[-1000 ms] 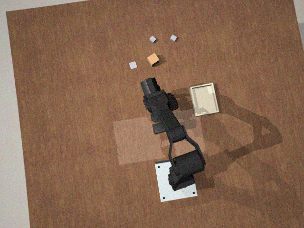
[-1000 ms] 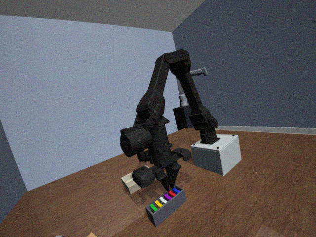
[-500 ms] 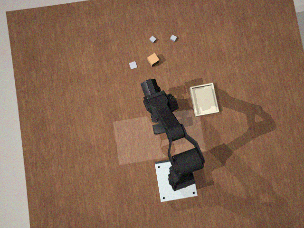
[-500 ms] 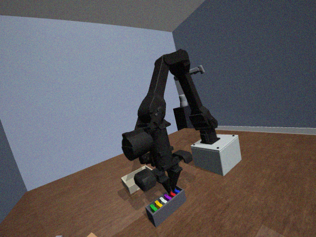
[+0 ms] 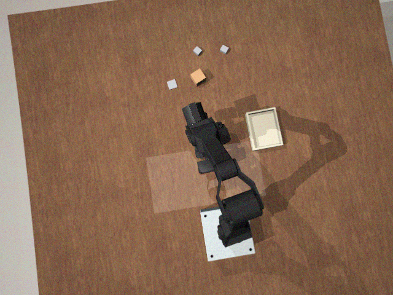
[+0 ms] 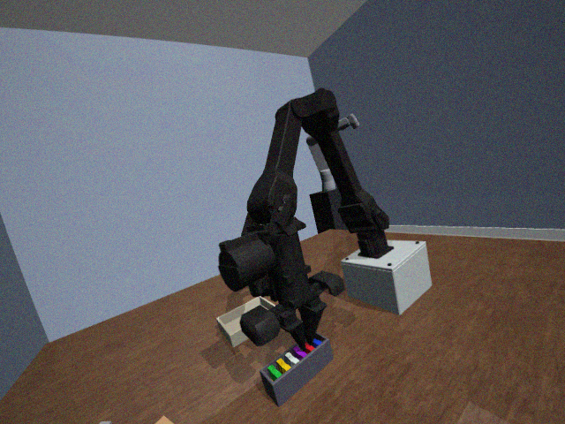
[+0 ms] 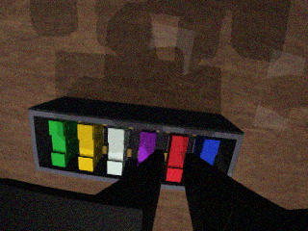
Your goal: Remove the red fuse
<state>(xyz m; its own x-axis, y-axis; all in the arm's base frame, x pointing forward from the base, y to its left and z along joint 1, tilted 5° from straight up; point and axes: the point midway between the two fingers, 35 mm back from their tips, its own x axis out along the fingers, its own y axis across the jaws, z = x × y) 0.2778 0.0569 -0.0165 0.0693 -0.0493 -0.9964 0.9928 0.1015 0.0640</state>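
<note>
Right now my gripper tip is 1 cm above the red fuse. The rest, counted from my gripper tip: tray 22 cm to the right, 4 cm below, 4 cm ahead.
</note>
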